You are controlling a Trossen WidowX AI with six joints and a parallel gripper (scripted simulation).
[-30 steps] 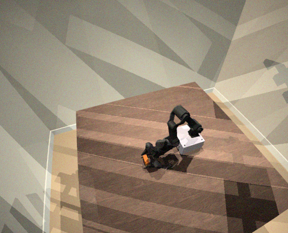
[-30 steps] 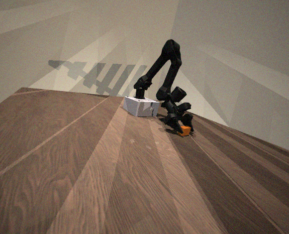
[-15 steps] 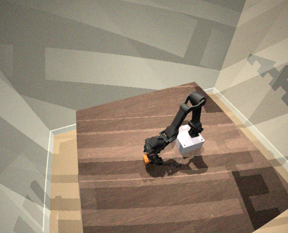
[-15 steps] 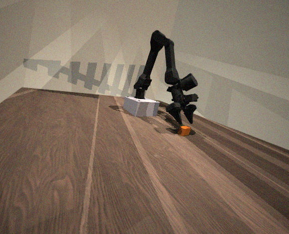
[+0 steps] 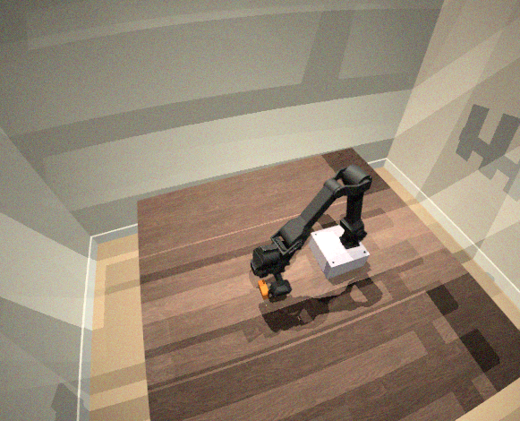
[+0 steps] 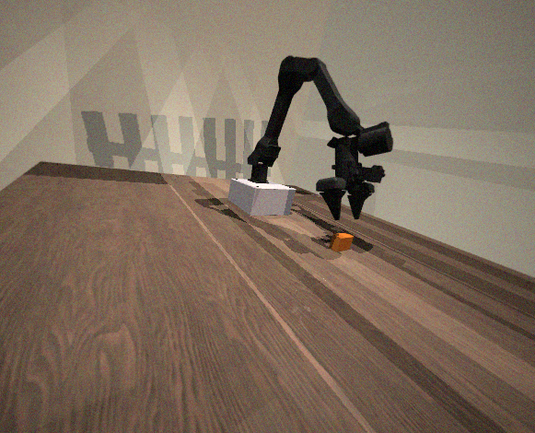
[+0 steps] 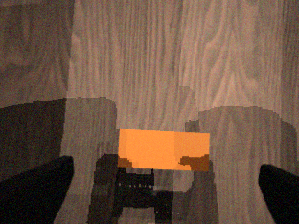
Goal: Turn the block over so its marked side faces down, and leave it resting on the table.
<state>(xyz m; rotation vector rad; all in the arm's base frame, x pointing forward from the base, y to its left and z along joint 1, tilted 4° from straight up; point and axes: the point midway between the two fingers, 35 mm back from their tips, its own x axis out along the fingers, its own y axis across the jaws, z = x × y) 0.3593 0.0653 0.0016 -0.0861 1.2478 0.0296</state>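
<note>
Now: gripper tip 6 cm above the orange block.
</note>
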